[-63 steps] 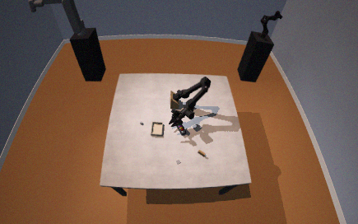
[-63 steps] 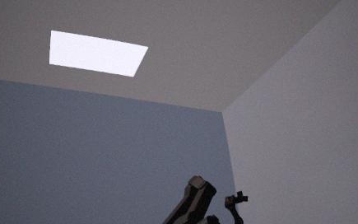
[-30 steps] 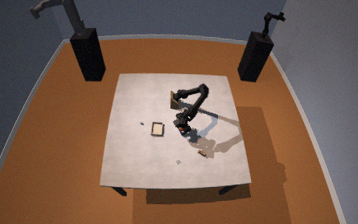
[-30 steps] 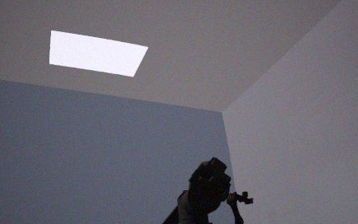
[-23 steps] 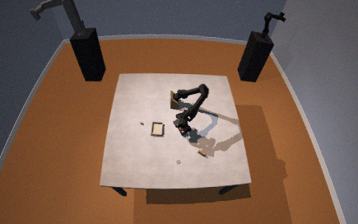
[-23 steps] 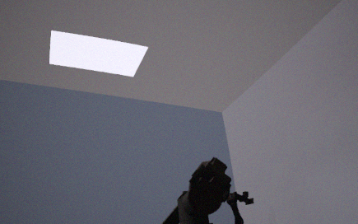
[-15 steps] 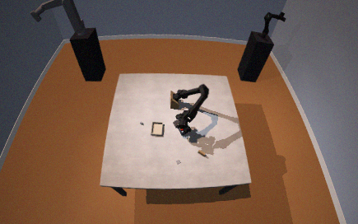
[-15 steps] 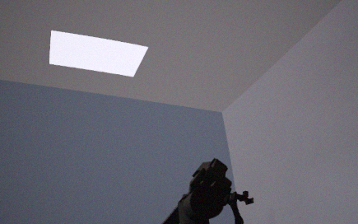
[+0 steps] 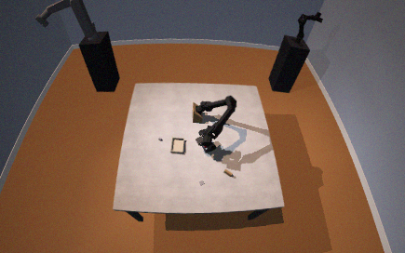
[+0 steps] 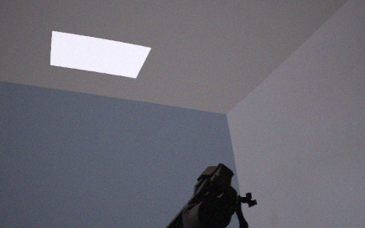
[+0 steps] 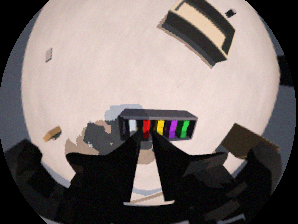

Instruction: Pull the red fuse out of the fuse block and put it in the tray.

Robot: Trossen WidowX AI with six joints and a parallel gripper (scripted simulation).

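The red fuse lies 2 cm below my gripper tip. Also, from my gripper tip: tan tray 1 cm behind, 23 cm to the right, 5 cm below; then small tan block 22 cm ahead, 17 cm to the left, 3 cm below.
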